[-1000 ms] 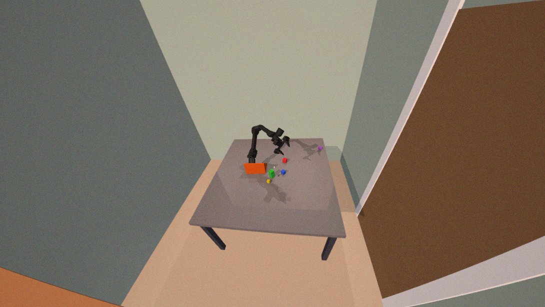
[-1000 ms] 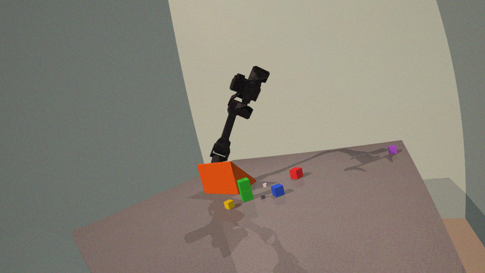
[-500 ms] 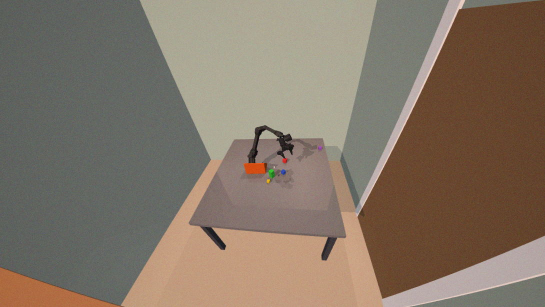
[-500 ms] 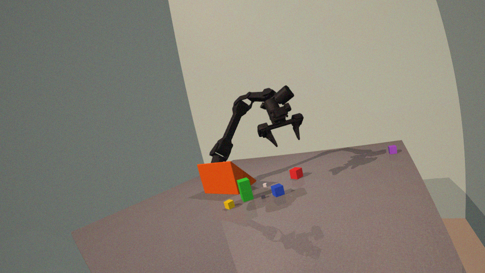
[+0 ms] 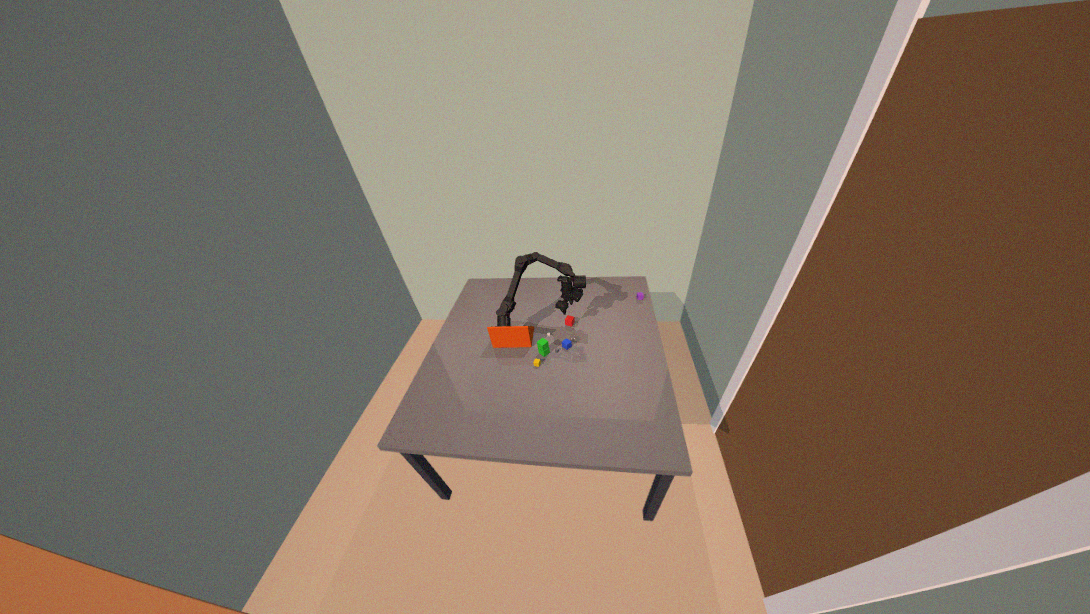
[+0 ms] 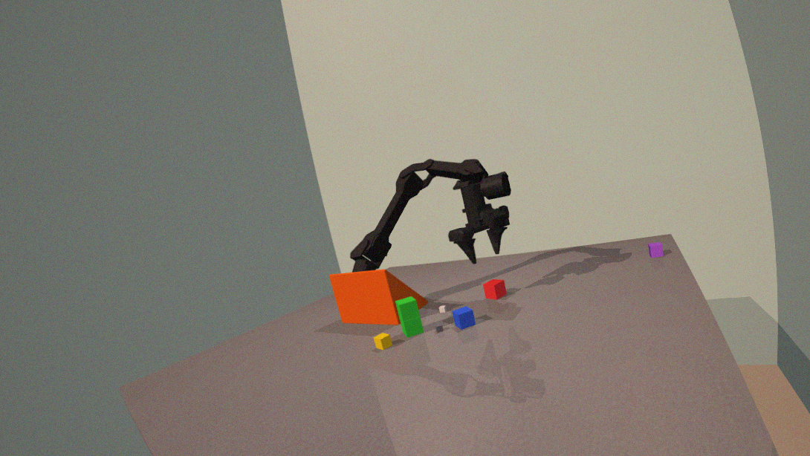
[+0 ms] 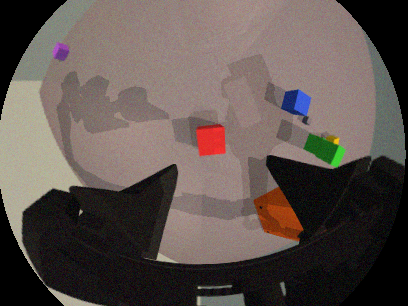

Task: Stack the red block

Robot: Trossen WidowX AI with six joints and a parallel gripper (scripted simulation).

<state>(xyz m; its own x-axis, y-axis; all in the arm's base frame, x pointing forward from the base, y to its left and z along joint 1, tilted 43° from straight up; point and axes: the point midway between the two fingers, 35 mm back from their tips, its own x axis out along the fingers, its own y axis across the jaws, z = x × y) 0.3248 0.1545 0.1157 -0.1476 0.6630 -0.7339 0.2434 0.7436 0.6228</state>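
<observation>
My gripper tip is 90 mm above the red block. Round my gripper tip: tiny dark cube 30 mm behind, 220 mm to the right, 100 mm below; tiny white cube 100 mm behind, 110 mm to the right, 100 mm below; blue block 20 mm ahead, 180 mm to the right, 90 mm below.
</observation>
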